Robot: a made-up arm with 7 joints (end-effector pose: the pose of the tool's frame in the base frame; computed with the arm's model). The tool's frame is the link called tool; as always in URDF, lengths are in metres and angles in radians.
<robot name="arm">
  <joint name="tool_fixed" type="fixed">
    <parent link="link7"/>
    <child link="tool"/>
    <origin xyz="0 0 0" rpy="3.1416 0 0"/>
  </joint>
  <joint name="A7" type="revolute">
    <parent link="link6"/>
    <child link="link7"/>
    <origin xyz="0 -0.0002 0.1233" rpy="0 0 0"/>
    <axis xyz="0 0 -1"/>
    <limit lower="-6.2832" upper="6.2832" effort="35" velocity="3"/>
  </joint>
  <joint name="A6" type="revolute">
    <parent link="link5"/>
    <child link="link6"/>
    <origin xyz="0 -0.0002 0.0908" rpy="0 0 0"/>
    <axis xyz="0 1 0"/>
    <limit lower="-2.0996" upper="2.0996" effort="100" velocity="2.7"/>
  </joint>
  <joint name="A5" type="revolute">
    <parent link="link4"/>
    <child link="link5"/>
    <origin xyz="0 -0.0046 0.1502" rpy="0 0 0"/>
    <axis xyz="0 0 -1"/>
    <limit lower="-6.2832" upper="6.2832" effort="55" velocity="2.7"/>
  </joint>
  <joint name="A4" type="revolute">
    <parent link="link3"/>
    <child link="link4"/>
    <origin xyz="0 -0.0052 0.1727" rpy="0 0 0"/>
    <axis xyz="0 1 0"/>
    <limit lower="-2.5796" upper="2.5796" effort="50" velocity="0.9"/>
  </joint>
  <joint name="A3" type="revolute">
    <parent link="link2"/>
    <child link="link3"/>
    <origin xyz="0 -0.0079 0.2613" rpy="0 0 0"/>
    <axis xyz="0 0 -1"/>
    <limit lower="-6.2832" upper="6.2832" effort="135" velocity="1.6"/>
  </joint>
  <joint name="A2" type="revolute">
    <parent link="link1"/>
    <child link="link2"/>
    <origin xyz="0 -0.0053 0.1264" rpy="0 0 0"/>
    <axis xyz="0 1 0"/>
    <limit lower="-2.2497" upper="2.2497" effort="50" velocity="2.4"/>
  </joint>
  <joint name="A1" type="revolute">
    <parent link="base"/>
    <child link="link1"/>
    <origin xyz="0 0 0.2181" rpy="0 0 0"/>
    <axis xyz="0 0 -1"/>
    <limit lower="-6.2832" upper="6.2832" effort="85" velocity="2.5"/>
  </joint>
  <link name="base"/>
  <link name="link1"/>
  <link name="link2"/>
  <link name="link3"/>
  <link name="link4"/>
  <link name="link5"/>
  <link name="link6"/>
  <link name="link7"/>
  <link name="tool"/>
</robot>
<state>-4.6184 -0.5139 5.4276 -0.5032 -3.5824 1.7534 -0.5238</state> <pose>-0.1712 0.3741 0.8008 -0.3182 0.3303 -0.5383 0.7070</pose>
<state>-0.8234 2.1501 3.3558 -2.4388 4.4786 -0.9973 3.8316</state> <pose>-0.0012 0.0700 0.0293 0.4843 0.2600 0.7236 0.4175</pose>
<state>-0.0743 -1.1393 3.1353 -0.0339 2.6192 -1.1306 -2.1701</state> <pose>-0.6933 -0.1117 0.5718 -0.0522 0.4938 0.4362 0.7504</pose>
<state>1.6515 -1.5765 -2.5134 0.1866 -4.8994 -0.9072 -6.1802</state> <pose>0.0020 0.7507 0.2570 0.5181 0.1197 0.3974 0.7479</pose>
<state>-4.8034 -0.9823 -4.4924 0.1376 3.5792 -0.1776 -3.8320</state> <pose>-0.1380 0.6660 0.7554 -0.1140 0.8334 -0.5232 0.1372</pose>
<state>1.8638 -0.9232 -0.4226 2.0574 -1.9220 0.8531 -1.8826</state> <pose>0.2023 0.0462 0.7248 -0.2150 -0.7549 -0.1838 0.5917</pose>
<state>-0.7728 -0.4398 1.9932 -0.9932 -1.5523 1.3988 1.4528</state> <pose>-0.1504 0.0489 0.9501 0.5134 -0.6990 -0.0957 0.4886</pose>
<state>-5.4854 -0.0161 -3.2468 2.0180 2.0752 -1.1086 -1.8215</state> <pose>-0.2556 0.0825 0.5989 -0.2442 0.3846 0.0499 0.8888</pose>
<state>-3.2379 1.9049 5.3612 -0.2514 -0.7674 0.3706 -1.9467</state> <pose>-0.7610 -0.0272 0.1349 0.6078 0.2462 0.7497 0.0887</pose>
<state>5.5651 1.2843 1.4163 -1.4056 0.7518 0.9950 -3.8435</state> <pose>0.2045 0.5272 0.6220 -0.0240 -0.9493 0.3064 0.0664</pose>
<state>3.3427 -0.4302 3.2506 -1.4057 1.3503 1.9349 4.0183</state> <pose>0.0027 -0.0900 0.8751 -0.4585 -0.5438 -0.4784 0.5150</pose>
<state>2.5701 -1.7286 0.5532 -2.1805 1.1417 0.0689 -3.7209</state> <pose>0.2246 -0.0095 0.0472 -0.3442 -0.2405 -0.8002 0.4282</pose>
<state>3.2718 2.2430 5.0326 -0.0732 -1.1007 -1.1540 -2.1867</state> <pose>-0.4931 0.1817 -0.1685 0.2359 -0.2826 0.5204 0.7705</pose>
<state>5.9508 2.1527 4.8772 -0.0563 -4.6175 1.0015 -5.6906</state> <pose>0.5483 0.1269 -0.1519 -0.0213 -0.1222 -0.8661 0.4842</pose>
